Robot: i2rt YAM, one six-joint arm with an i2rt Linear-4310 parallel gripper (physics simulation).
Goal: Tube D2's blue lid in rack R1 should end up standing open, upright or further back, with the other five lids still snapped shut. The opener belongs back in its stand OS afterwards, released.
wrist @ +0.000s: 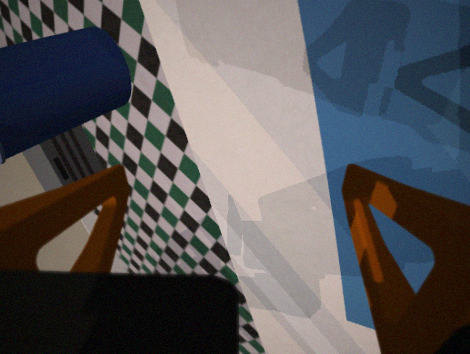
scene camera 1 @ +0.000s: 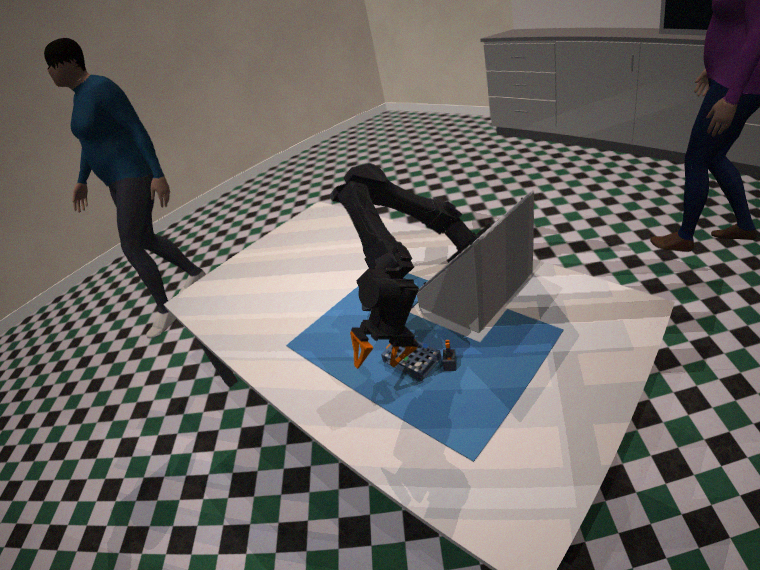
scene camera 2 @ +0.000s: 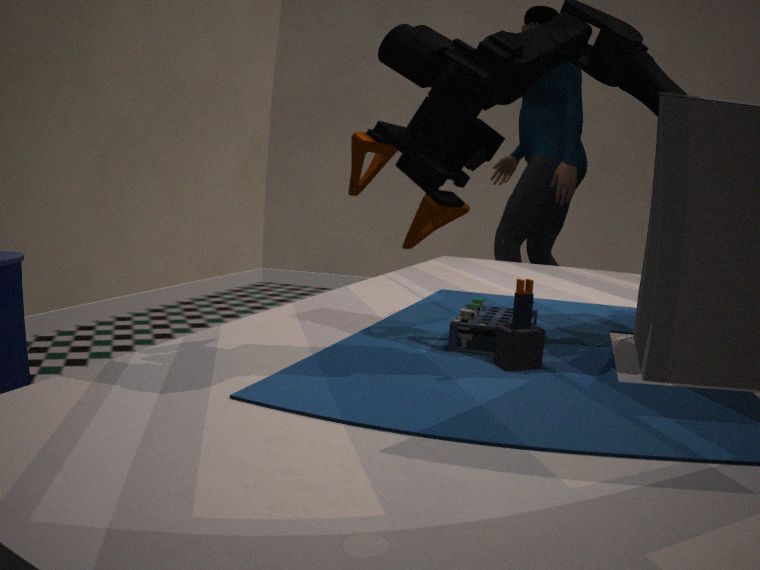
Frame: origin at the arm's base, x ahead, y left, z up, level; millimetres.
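Where they show: gripper, between the fingertips: point(wrist: 235, 176) point(scene camera 1: 374, 366) point(scene camera 2: 378, 220); arm's base, origin of its link: point(scene camera 1: 469, 245).
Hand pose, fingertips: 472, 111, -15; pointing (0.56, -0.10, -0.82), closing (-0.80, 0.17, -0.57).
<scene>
Things, the pixels of their centre, and the offset from my fingertips, as dx, dy, dz. Level surfaces: height alone.
- dark tube rack, middle of its body: point(scene camera 2: 497, 323) point(scene camera 1: 409, 354) -133, -45, -107
- opener, middle of its body: point(scene camera 2: 521, 320) point(scene camera 1: 448, 353) -182, +49, -83
- blue mat's, height of its surface: dz -128
My gripper point(scene camera 1: 375, 365) point(scene camera 2: 379, 220) point(wrist: 235, 176) is open, its two orange fingers wide apart with nothing between them. It hangs tilted, high above the table, up and to the left of the rack in the second scene view. The dark tube rack point(scene camera 1: 419, 362) point(scene camera 2: 454, 337) stands on the blue mat; one finger covers part of it in the first scene view. Green and whitish lids show at its near left in the second scene view. Tube D2's blue lid cannot be made out. The opener point(scene camera 1: 447, 344) point(scene camera 2: 523, 306), dark with an orange two-pronged top, stands upright in its dark stand point(scene camera 1: 449, 363) point(scene camera 2: 518, 350) beside the rack.
A tall grey panel point(scene camera 1: 484, 276) point(scene camera 2: 699, 245) stands on the blue mat's point(scene camera 1: 491, 392) point(scene camera 2: 399, 392) point(wrist: 350, 130) edge, near the arm. A dark blue cylinder point(scene camera 2: 9, 325) point(wrist: 60, 85) stands beyond the table. One person point(scene camera 1: 110, 134) point(scene camera 2: 552, 116) is behind the table, another point(scene camera 1: 727, 128) at right.
</scene>
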